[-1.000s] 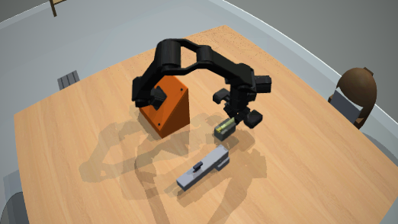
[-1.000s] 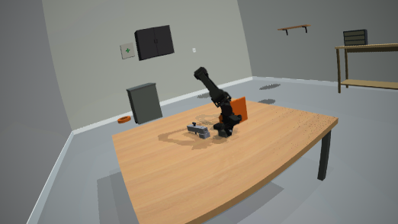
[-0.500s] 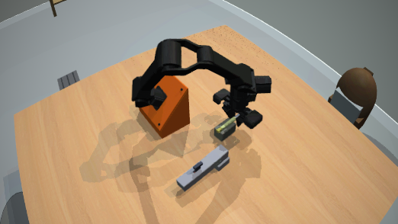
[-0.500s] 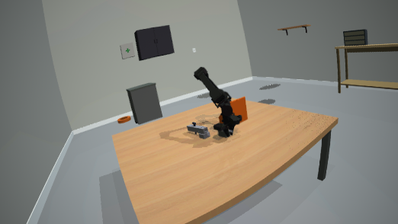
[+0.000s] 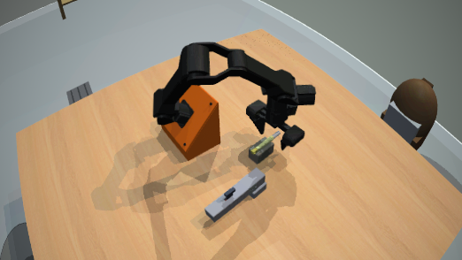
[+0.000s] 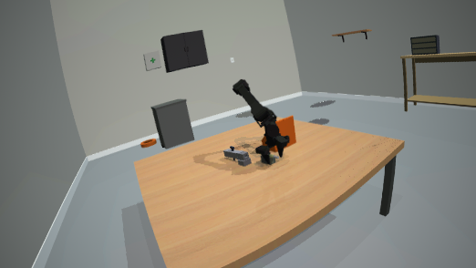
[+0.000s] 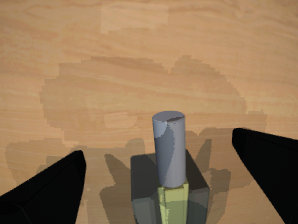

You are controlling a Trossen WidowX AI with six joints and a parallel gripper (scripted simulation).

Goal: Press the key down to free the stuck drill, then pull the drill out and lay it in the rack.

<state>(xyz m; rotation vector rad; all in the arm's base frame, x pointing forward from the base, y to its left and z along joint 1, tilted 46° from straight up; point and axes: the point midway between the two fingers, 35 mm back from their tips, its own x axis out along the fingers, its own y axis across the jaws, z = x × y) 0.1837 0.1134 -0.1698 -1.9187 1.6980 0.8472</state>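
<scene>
My gripper tip is 1 cm short of the drill, 4 cm to the left of it and 2 cm below it. The rest, counted from my gripper tip: grey block: 11 cm ahead, 20 cm to the right, 2 cm above; dark key: 11 cm ahead, 23 cm to the right, 3 cm above; grey rack: 1 cm ahead, 5 cm to the right.
</scene>
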